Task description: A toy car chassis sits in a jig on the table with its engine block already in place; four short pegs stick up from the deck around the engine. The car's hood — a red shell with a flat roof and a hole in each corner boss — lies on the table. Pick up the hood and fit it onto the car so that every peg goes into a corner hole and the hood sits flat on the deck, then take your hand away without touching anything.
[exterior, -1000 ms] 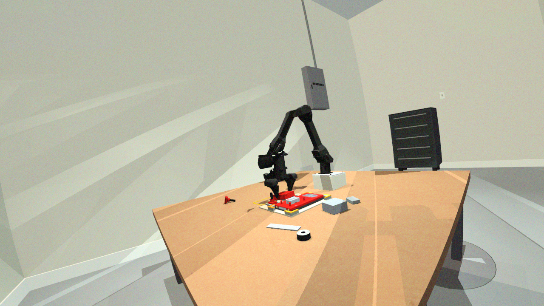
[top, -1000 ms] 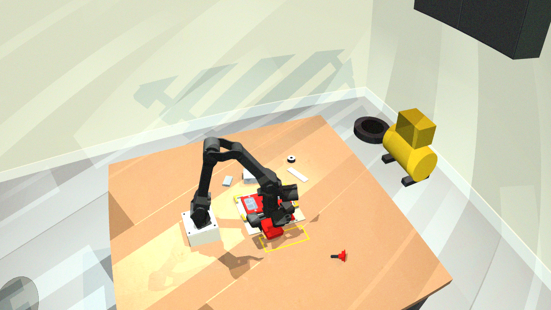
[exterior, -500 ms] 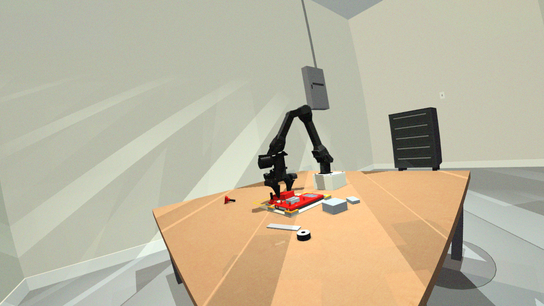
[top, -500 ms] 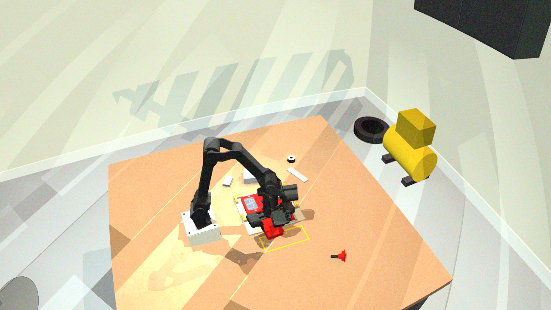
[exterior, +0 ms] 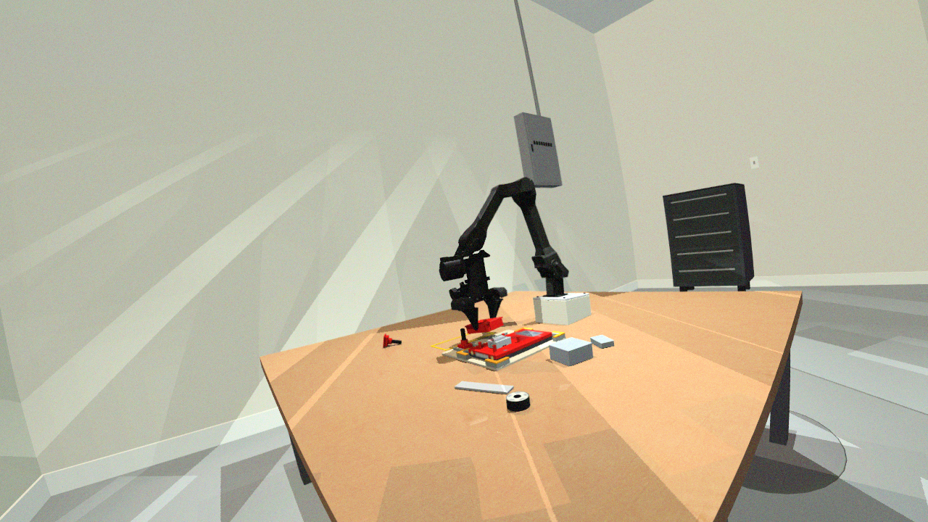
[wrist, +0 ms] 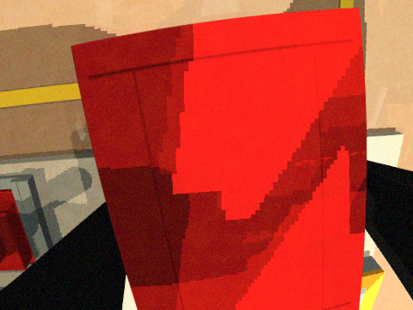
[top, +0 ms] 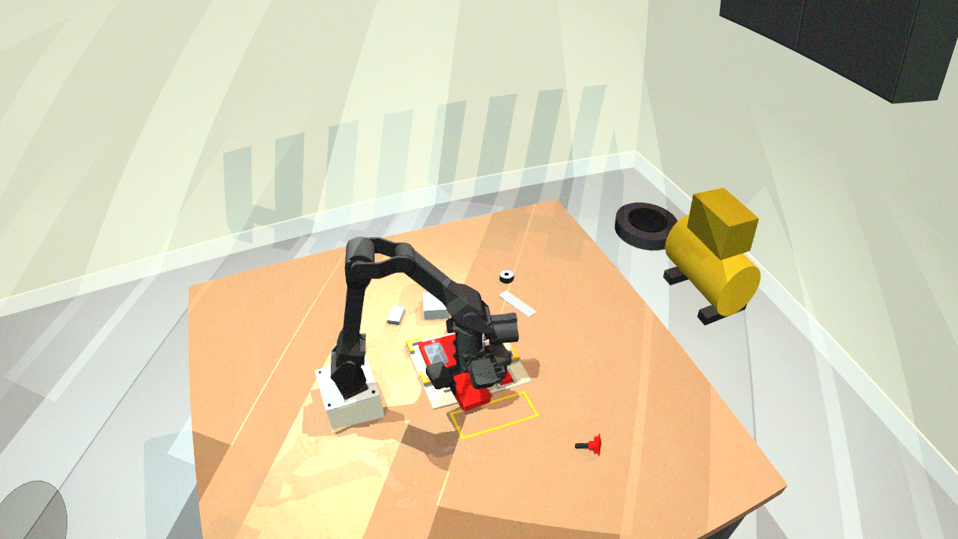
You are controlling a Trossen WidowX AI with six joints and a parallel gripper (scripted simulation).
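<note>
The grey engine block is 14 cm to the left of my gripper tip, 11 cm ahead of it and 2 cm below it. The rest, counted from my gripper tip: grey flat bar 29 cm ahead, 22 cm to the left, 4 cm below; then white jig 12 cm to the left, 7 cm ahead, 3 cm below; then red hood 1 cm above.
</note>
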